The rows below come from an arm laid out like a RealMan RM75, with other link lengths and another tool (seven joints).
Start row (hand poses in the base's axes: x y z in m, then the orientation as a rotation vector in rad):
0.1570 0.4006 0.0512 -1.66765 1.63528 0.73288
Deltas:
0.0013 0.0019 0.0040 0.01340 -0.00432 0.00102
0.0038 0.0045 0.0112 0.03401 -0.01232 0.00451
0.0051 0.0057 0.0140 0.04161 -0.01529 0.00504
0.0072 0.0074 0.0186 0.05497 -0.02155 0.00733
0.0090 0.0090 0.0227 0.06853 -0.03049 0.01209
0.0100 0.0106 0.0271 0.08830 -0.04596 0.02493
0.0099 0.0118 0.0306 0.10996 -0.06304 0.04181
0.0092 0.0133 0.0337 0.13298 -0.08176 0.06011
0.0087 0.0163 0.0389 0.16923 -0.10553 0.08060
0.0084 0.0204 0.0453 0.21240 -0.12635 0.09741
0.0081 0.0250 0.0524 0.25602 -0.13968 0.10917
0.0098 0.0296 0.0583 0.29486 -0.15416 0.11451
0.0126 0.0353 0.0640 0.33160 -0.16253 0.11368
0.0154 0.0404 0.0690 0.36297 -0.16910 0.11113
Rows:
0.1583 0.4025 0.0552 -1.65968 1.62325 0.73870
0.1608 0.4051 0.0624 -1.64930 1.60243 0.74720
0.1621 0.4063 0.0652 -1.64476 1.59529 0.74991
0.1642 0.4080 0.0698 -1.63813 1.58105 0.75432
0.1660 0.4096 0.0739 -1.63385 1.56310 0.75748
0.1670 0.4112 0.0783 -1.63309 1.53106 0.76254
0.1669 0.4124 0.0818 -1.63448 1.49386 0.76912
0.1662 0.4139 0.0849 -1.63595 1.45371 0.77552
0.1657 0.4169 0.0901 -1.62976 1.40051 0.78657
0.1654 0.4210 0.0965 -1.61454 1.34786 0.80255
0.1651 0.4256 0.1036 -1.59363 1.30366 0.82283
0.1668 0.4302 0.1095 -1.57065 1.26647 0.83561
0.1696 0.4359 0.1152 -1.54351 1.23906 0.84956
0.1724 0.4410 0.1202 -1.51873 1.21734 0.86087

